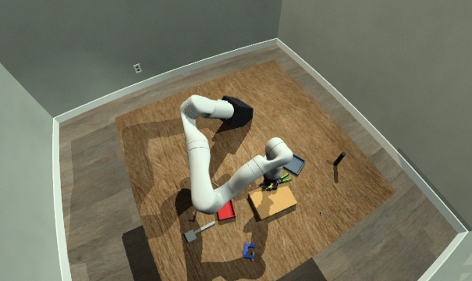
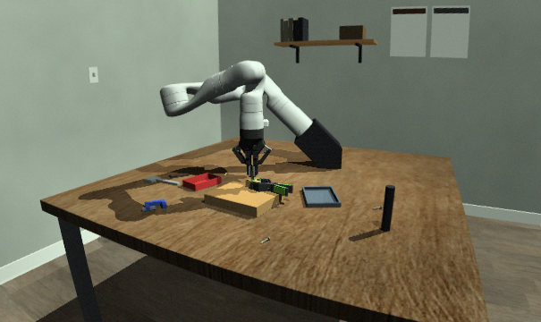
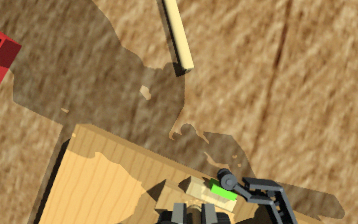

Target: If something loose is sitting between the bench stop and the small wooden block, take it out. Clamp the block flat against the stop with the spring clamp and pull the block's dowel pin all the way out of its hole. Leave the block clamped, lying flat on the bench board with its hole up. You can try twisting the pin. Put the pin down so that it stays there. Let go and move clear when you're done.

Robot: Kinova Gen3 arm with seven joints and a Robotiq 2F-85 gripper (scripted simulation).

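The dowel pin is 2 cm below my hand. Also, from my hand: thin pale stick: 12 cm behind, 8 cm below, 5 cm to the right; then small wooden block: 5 cm below; then tan bench board: 6 cm below, 6 cm ahead.
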